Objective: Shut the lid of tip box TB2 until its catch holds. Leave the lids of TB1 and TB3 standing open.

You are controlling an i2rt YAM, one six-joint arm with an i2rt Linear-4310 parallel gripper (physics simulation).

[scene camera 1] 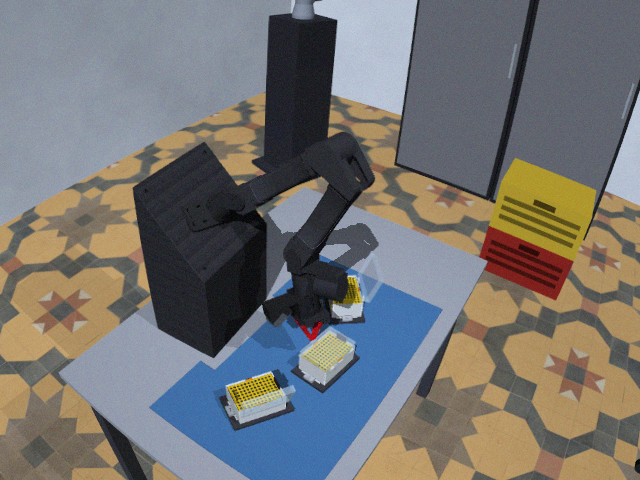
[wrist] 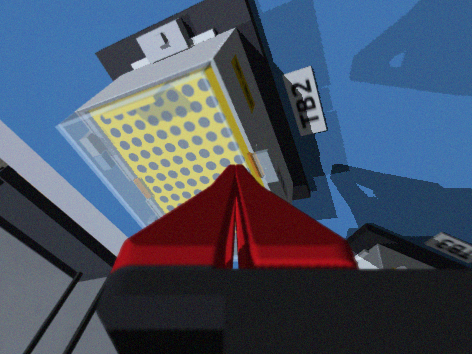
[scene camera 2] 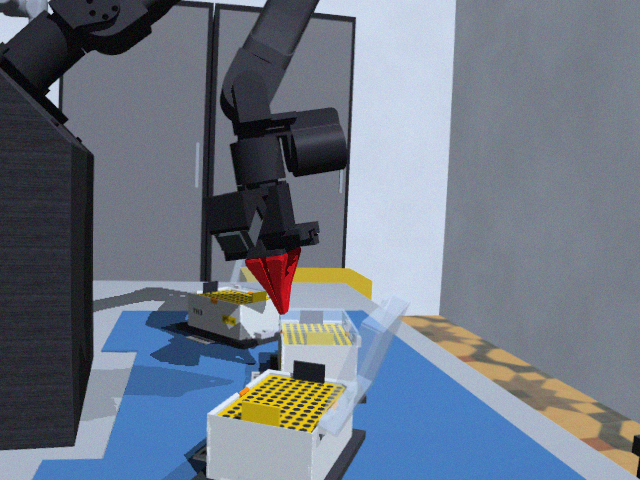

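Seen in the pictures: gripper, fingertip midpoint: [scene camera 1: 312, 339] [wrist: 235, 176] [scene camera 2: 284, 313]; arm's base, link origin: [scene camera 1: 216, 210] [scene camera 2: 14, 78].
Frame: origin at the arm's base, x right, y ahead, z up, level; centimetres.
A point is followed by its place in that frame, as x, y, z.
Note:
Tip box TB2 [scene camera 1: 326, 361] @(-6.5, 36.5, -26.5) [scene camera 2: 319, 357] @(-4.2, 34.2, -29.5) [wrist: 165, 145] @(-6.6, 32.9, -26.4) is the middle box. Its clear lid lies down over the yellow rack; whether the catch holds cannot be told. TB1 [scene camera 1: 258, 405] @(16.7, 40.4, -21.2) [scene camera 2: 258, 449] @(18.0, 31.4, -30.1) is nearest in scene camera 2, its clear lid [scene camera 2: 379, 351] @(16.8, 40.0, -22.4) standing tilted open. TB3 [scene camera 1: 347, 310] @(-26.2, 23.6, -30.6) [scene camera 2: 214, 316] @(-25.8, 16.5, -30.8) is at the back, its clear lid [scene camera 1: 370, 279] @(-35.4, 22.4, -24.8) standing open; a corner of TB3 [wrist: 385, 257] @(-22.9, 20.8, -32.1) shows in the wrist view. My gripper [scene camera 1: 311, 338] @(-8.0, 29.5, -25.6) [scene camera 2: 282, 312] @(-8.0, 29.5, -25.6) [wrist: 235, 176] @(-8.0, 29.5, -25.6) is shut and empty, pointing down near TB2's end toward TB3. Contact with the lid cannot be told.
The boxes stand on dark bases on a blue mat [scene camera 1: 398, 335] @(-33.4, 37.6, -34.2) [scene camera 2: 439, 408] @(-3.1, 47.7, -34.2) on the grey table [scene camera 1: 413, 237] @(-73.4, 8.5, -34.5). The arm's black pedestal [scene camera 1: 175, 268] @(15.6, 5.6, -7.3) [scene camera 2: 41, 289] @(13.2, 11.5, -20.1) rises beside the mat. Yellow and red crates [scene camera 1: 547, 206] [scene camera 1: 529, 260] stand beyond the table.

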